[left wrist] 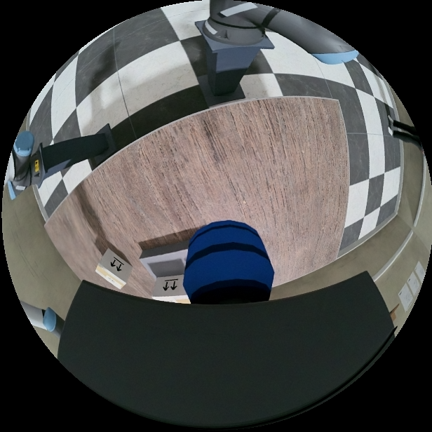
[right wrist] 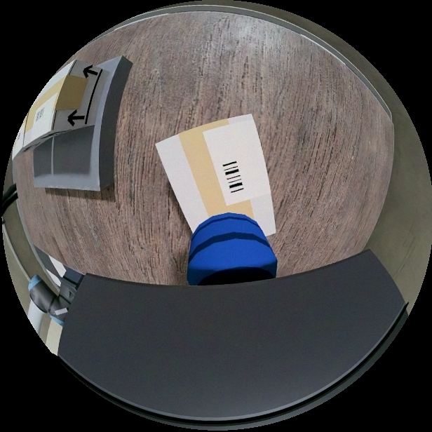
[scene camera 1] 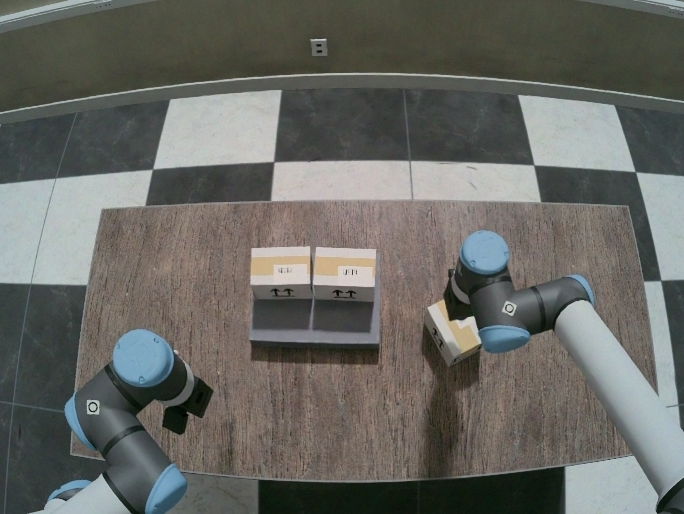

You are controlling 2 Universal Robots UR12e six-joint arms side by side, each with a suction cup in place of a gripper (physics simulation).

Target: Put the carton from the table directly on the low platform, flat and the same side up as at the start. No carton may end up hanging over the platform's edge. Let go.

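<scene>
The white carton with a tan band point(scene camera 1: 454, 334) point(left wrist: 115, 267) point(right wrist: 215, 175) stands turned at an angle on the table, label up, right of the low grey platform point(scene camera 1: 315, 335) point(right wrist: 111, 130). Two similar cartons point(scene camera 1: 280, 270) point(scene camera 1: 345, 273) stand side by side on the platform's back part. My right gripper point(scene camera 1: 457, 303) point(right wrist: 231, 245) points down over the table carton, with a gap below its blue cup in the right wrist view; it is open. In scene camera 1 its cup is hidden. My left gripper point(scene camera 1: 189, 406) point(left wrist: 229, 260) is open, with no carton on its cup, above the table's left front.
The wooden table point(scene camera 1: 331, 420) carries the platform and the cartons. The front part of the platform's top is bare. The right arm point(scene camera 1: 613, 375) reaches in from the right front, the left arm point(scene camera 1: 129, 442) from the left front. A wall point(scene camera 1: 221, 55) stands behind the table.
</scene>
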